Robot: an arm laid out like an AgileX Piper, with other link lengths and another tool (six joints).
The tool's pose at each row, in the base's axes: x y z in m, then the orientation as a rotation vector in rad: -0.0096 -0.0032 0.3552 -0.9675 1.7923 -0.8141; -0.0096 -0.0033 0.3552 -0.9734 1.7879 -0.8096; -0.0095 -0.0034 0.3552 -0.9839 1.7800 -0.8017; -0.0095 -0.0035 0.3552 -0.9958 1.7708 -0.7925; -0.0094 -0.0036 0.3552 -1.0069 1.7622 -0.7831; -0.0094 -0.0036 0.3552 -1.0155 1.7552 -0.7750; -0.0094 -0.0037 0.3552 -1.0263 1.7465 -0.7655; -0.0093 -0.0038 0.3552 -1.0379 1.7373 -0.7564; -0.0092 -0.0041 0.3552 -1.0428 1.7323 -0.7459; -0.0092 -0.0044 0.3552 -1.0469 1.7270 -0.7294; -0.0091 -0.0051 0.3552 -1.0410 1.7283 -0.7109; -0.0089 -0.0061 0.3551 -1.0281 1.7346 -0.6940; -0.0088 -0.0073 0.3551 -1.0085 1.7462 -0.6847; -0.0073 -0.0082 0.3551 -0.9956 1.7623 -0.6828; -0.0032 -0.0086 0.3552 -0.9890 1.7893 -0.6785
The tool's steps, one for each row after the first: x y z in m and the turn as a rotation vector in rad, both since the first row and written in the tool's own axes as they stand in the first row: 0.0001 0.0000 0.0000 -0.0029 -0.0060 -0.0026; 0.0001 -0.0001 0.0001 -0.0081 -0.0167 -0.0073; 0.0002 -0.0002 0.0001 -0.0140 -0.0290 -0.0126; 0.0003 -0.0002 0.0002 -0.0199 -0.0409 -0.0172; 0.0003 -0.0002 0.0002 -0.0248 -0.0508 -0.0205; 0.0004 -0.0003 0.0002 -0.0307 -0.0628 -0.0249; 0.0004 -0.0004 0.0003 -0.0366 -0.0749 -0.0302; 0.0007 -0.0005 0.0005 -0.0419 -0.0842 -0.0297; 0.0009 -0.0007 0.0005 -0.0497 -0.0968 -0.0259; 0.0015 -0.0010 0.0007 -0.0568 -0.1049 -0.0132; 0.0024 -0.0015 0.0010 -0.0620 -0.1080 0.0044; 0.0034 -0.0021 0.0013 -0.0626 -0.1028 0.0240; 0.0038 -0.0029 0.0028 -0.0649 -0.0904 0.0361; 0.0029 -0.0043 0.0066 -0.0770 -0.0706 0.0460
